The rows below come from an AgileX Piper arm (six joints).
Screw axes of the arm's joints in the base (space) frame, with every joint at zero. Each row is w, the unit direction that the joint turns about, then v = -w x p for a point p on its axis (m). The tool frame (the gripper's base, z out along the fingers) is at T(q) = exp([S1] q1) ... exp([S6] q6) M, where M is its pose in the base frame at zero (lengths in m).
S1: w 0 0 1 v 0 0 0
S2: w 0 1 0 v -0.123 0 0
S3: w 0 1 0 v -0.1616 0 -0.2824
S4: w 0.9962 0 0.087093 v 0 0.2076 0
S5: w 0 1 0 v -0.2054 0 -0.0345
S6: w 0.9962 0 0.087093 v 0 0.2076 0
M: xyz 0.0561 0 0.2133 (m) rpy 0 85.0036 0 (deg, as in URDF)
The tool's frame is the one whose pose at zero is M.
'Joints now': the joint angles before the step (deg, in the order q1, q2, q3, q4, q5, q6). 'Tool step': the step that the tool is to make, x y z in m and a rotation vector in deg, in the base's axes. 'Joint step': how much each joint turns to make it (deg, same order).
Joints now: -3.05, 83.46, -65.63, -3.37, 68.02, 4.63
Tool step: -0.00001, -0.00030, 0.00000, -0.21, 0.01, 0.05
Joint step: 0.00, 0.00, 0.00, -0.22, -0.01, 0.00
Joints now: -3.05, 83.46, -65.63, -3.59, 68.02, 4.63
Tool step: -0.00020, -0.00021, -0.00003, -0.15, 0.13, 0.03
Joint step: 0.00, 0.00, 0.00, -0.16, 0.12, 0.00
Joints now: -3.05, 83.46, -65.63, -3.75, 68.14, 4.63
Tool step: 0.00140, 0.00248, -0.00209, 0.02, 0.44, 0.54
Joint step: 0.54, 0.44, 0.00, 0.00, 0.00, 0.00
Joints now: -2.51, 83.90, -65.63, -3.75, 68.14, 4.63
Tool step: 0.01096, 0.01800, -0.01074, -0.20, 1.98, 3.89
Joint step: 3.83, 3.03, -0.84, -0.23, -0.21, 0.01
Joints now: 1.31, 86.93, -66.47, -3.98, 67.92, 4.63
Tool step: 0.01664, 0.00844, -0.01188, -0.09, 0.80, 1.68
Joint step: 1.56, 4.04, -1.86, -0.09, -1.38, 0.00
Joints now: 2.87, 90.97, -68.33, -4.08, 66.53, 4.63
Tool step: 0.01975, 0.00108, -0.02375, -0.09, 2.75, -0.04
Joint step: 0.00, 5.89, -1.79, 0.01, -1.35, 0.13
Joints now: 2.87, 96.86, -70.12, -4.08, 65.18, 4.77
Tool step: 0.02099, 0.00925, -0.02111, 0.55, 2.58, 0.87
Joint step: 1.20, 6.17, -3.40, 0.76, -0.23, 0.04
